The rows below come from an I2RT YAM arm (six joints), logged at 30 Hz.
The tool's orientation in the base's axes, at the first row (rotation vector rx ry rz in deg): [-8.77, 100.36, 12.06]
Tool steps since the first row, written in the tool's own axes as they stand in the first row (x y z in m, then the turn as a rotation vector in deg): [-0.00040, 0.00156, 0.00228, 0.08, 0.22, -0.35]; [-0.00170, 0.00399, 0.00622, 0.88, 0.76, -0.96]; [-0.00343, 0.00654, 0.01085, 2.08, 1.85, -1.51]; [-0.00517, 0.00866, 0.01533, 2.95, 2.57, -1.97]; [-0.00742, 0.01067, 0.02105, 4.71, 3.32, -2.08]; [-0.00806, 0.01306, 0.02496, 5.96, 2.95, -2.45]
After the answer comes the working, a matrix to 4 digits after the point.
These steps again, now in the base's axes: [0.00192, 0.00203, 0.00007, -0.40, 0.14, 0.00]; [0.00540, 0.00527, 0.00076, -1.25, 0.54, -0.65]; [0.00960, 0.00877, 0.00176, -2.25, 1.49, -1.66]; [0.01376, 0.01182, 0.00278, -3.01, 2.10, -2.39]; [0.01922, 0.01504, 0.00406, -3.61, 2.83, -4.06]; [0.02256, 0.01824, 0.00411, -4.12, 2.40, -5.24]
The tool's axes in the first row as the columns of a matrix, in the base's axes (rounded; the answer above uses it unrounded):
[-0.1898, -0.2190, 0.9571]
[0.0140, 0.9741, 0.2256]
[-0.9817, 0.0562, -0.1818]

